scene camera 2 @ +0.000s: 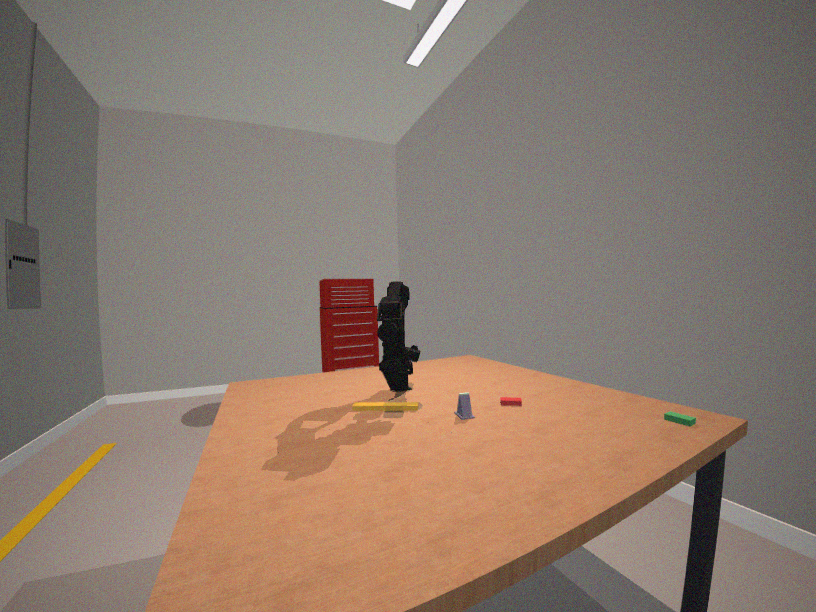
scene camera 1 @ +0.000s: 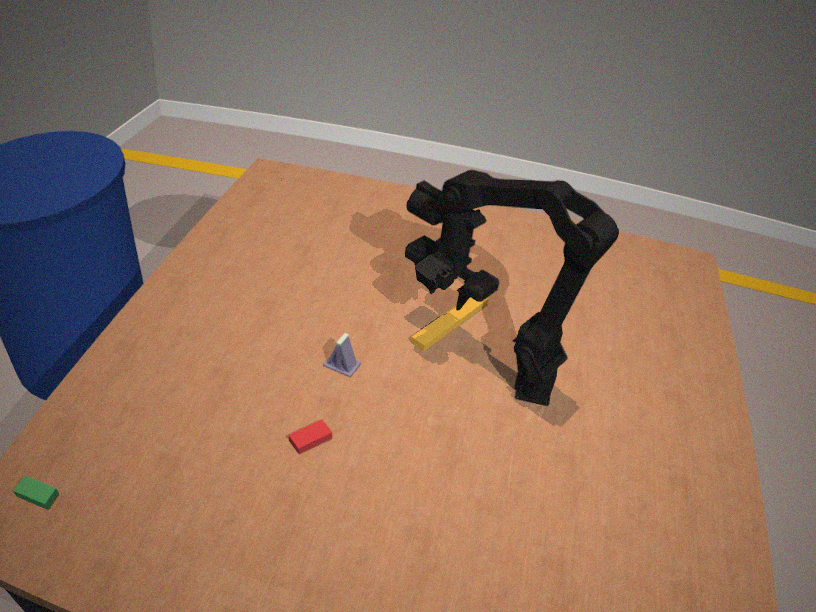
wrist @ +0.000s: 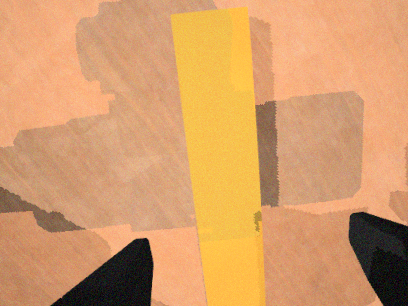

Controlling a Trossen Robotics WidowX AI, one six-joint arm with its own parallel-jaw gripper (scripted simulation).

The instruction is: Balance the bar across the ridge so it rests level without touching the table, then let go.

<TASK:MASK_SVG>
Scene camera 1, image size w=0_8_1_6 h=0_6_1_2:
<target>gripper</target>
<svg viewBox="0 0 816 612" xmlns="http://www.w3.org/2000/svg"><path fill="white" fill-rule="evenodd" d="M406 246L405 257L414 262L416 265L416 278L429 289L430 294L433 294L438 288L442 290L447 289L458 276L465 280L465 284L456 290L459 292L456 305L457 311L464 306L469 298L482 302L498 288L498 279L483 269L479 272L474 272L467 268L467 265L472 262L472 258L469 257L470 248L476 243L476 240L473 238L466 244L453 244L446 241L442 235L436 241L423 235Z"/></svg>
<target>yellow bar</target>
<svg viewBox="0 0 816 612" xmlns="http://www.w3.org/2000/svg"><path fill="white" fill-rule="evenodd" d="M489 298L482 302L469 298L459 311L456 310L455 306L413 335L411 343L425 351L488 305Z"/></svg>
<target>red block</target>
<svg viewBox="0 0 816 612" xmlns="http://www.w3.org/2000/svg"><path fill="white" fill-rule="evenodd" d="M322 419L289 435L289 442L298 454L332 439L332 431Z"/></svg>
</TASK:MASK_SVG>
